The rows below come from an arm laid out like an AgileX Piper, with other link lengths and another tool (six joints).
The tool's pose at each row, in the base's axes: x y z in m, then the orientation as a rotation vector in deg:
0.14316 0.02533 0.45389 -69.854 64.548 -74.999
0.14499 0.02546 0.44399 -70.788 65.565 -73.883
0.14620 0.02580 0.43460 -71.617 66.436 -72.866
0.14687 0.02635 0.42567 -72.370 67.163 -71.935
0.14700 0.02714 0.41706 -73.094 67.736 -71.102
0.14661 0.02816 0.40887 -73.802 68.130 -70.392
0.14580 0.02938 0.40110 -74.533 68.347 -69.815
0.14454 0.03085 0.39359 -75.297 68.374 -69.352
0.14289 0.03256 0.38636 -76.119 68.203 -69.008
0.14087 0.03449 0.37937 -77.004 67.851 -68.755
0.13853 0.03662 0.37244 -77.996 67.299 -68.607
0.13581 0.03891 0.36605 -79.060 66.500 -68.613
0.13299 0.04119 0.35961 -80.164 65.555 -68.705
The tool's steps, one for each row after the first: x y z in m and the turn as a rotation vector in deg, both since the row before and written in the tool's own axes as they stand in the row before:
-0.00100 0.00995 0.00118 -1.393 -0.337 0.367
-0.00109 0.00937 0.00083 -1.226 -0.326 0.326
-0.00121 0.00888 0.00051 -1.079 -0.331 0.279
-0.00138 0.00853 0.00014 -0.951 -0.347 0.196
-0.00156 0.00811 -0.00023 -0.810 -0.366 0.086
-0.00173 0.00770 -0.00054 -0.692 -0.387 -0.052
-0.00198 0.00744 -0.00089 -0.576 -0.429 -0.188
-0.00225 0.00717 -0.00120 -0.469 -0.477 -0.344
-0.00252 0.00694 -0.00150 -0.383 -0.533 -0.483
-0.00280 0.00687 -0.00174 -0.312 -0.597 -0.664
-0.00303 0.00632 -0.00208 -0.184 -0.646 -0.865
-0.00315 0.00634 -0.00213 -0.111 -0.674 -0.983

